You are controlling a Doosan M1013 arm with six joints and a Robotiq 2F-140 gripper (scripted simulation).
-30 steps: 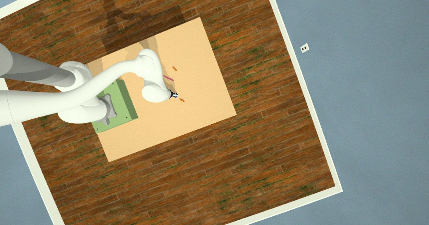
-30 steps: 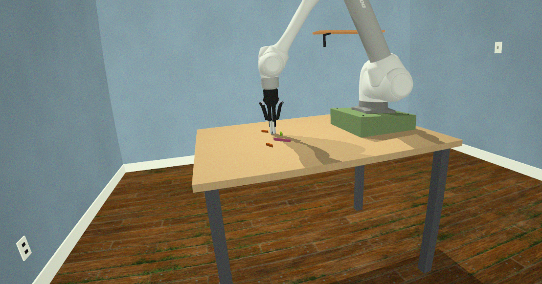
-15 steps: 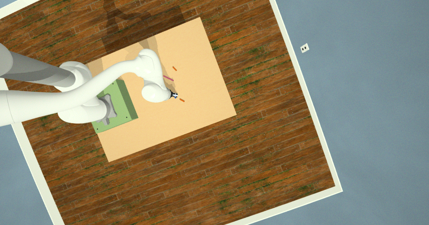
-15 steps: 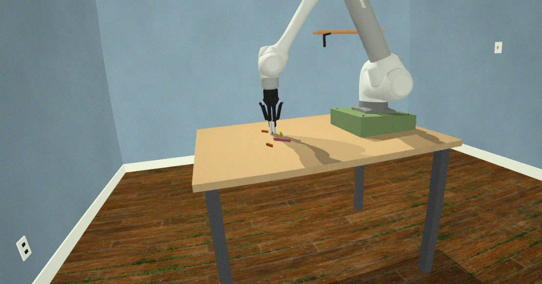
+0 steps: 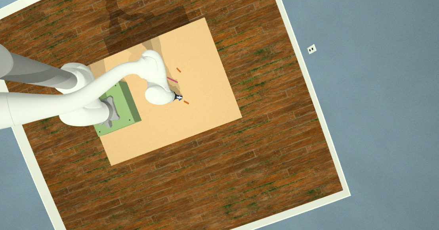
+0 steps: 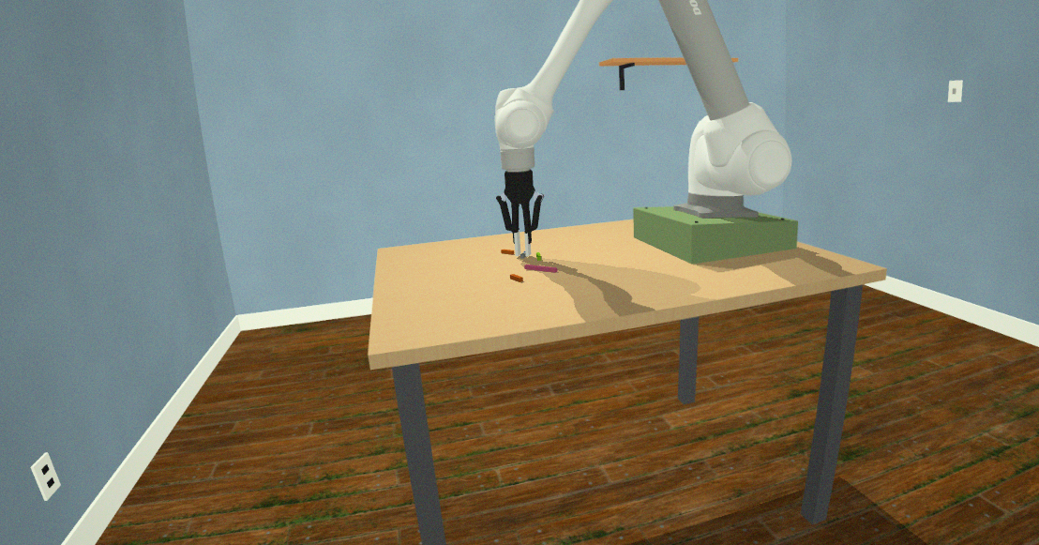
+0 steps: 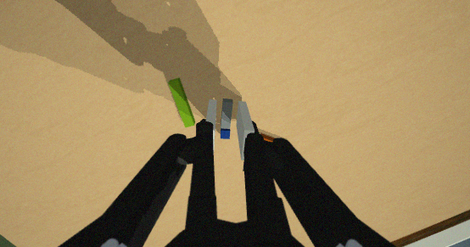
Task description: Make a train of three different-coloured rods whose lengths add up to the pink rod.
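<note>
Now: hand 30 mm above the grey rod. The rest, counted from my hand: blue rod (10 mm behind, 20 mm to the right, 30 mm below); then lime rod (40 mm behind, 30 mm to the left, 30 mm below); then pink rod (20 mm behind, 150 mm to the left, 30 mm below).
</note>
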